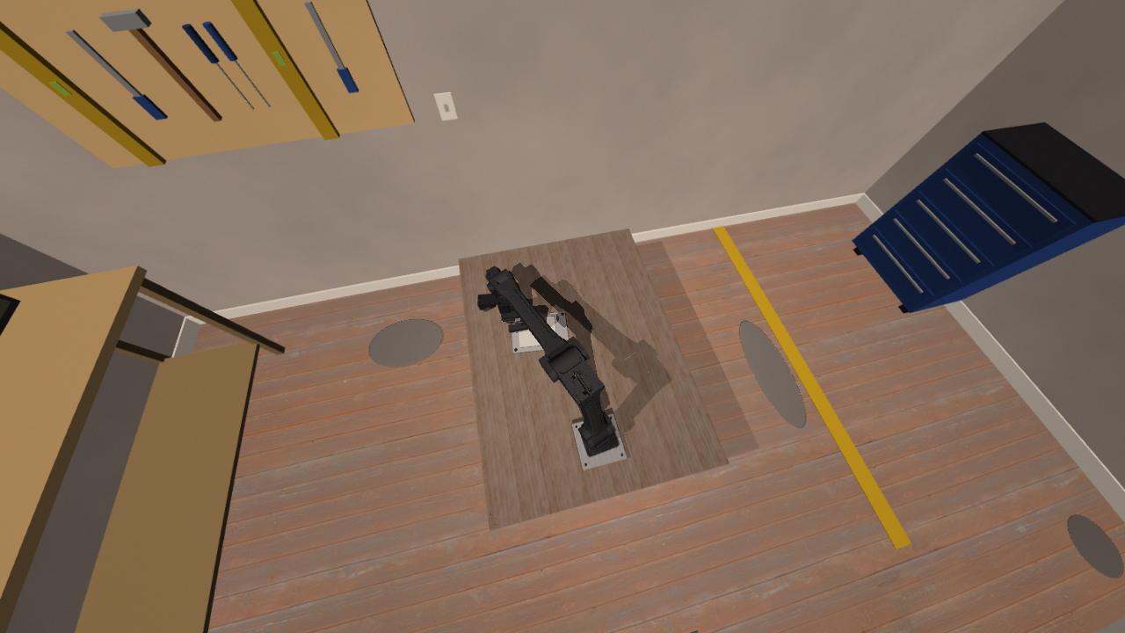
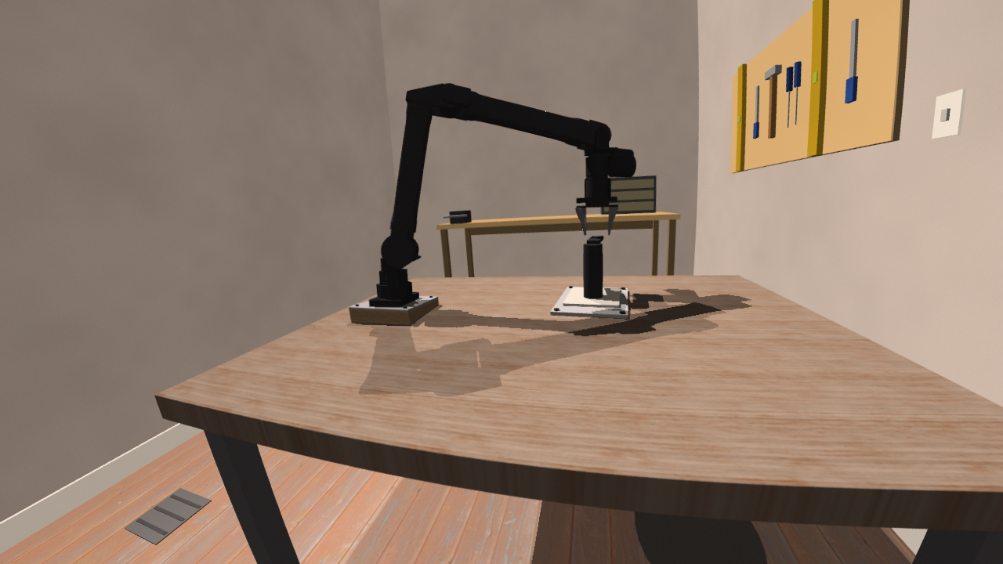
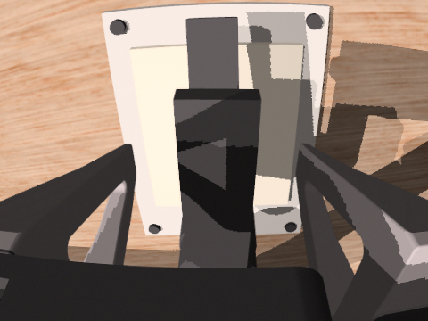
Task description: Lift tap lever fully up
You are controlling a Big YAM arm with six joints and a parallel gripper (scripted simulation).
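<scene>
My hand is 40 mm to the left of the lever, 20 mm above it and 10 mm past it. The rest, counted from my hand: tap (70 mm below, 60 mm to the right, 20 mm behind).
</scene>
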